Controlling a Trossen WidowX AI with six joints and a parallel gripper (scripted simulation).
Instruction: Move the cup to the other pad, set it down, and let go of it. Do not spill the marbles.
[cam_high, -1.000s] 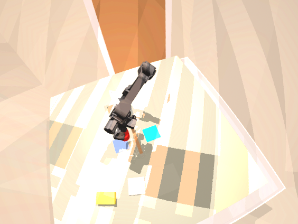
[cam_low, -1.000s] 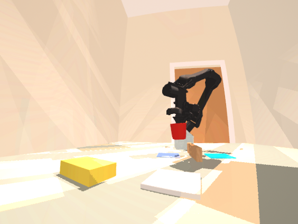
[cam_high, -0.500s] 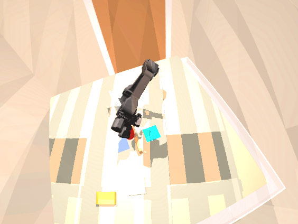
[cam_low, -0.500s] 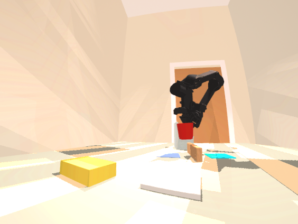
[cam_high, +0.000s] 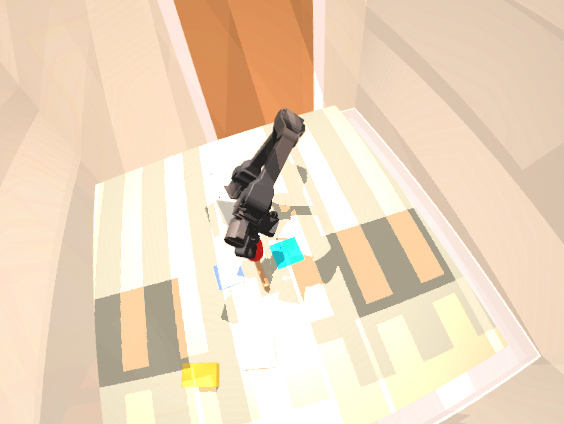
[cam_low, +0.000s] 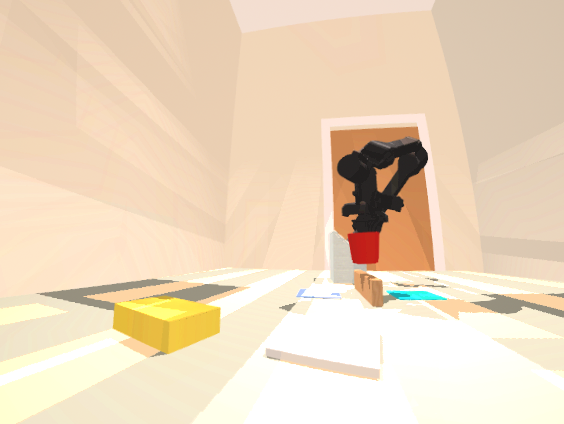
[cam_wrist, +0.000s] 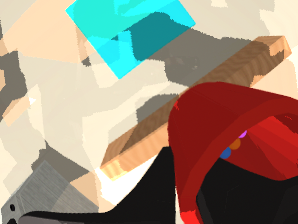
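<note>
Right now my gripper tip is 120 mm above the cyan pad, 90 mm to the right of it and 40 mm short of it. Round my gripper tip: wooden block 90 mm below, 20 mm to the right, 20 mm ahead; then red cup 20 mm to the right, 20 mm ahead; then flat white slab 300 mm ahead, 150 mm to the right, 110 mm below.
</note>
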